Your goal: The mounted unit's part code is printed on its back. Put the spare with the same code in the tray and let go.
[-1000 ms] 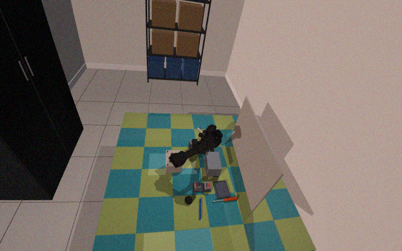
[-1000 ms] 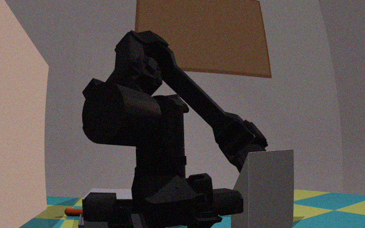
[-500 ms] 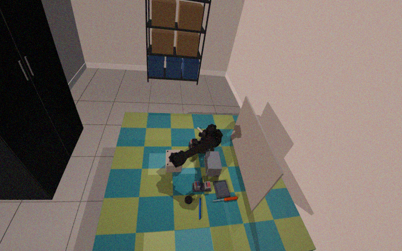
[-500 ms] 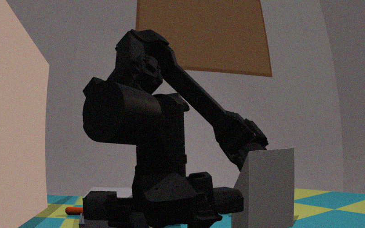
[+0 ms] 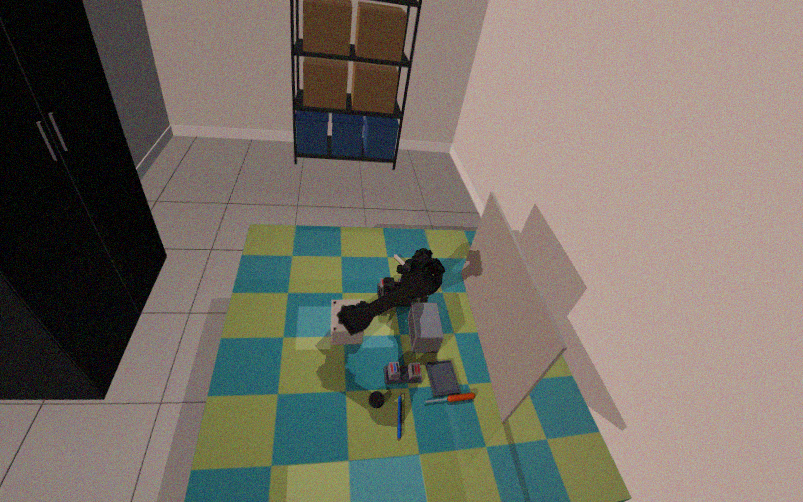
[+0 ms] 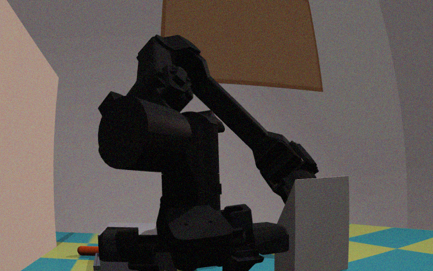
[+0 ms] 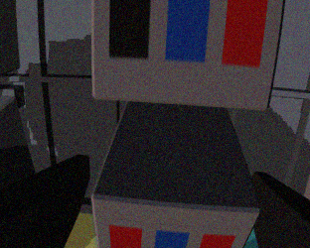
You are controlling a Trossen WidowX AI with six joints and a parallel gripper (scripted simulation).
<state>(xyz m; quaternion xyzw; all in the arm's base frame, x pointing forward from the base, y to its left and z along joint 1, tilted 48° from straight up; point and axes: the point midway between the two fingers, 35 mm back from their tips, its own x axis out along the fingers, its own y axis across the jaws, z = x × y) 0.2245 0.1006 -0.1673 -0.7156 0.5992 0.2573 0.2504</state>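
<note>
The dark tray lies 13 cm ahead of my gripper tip, 34 cm to the right of it and 1 cm below it. Also, from my gripper tip: blue pen 3 cm behind, 49 cm to the right, 1 cm below; grey box 7 cm ahead, 15 cm to the right, 3 cm above; black disc 10 cm behind, 44 cm to the right, 1 cm below.
</note>
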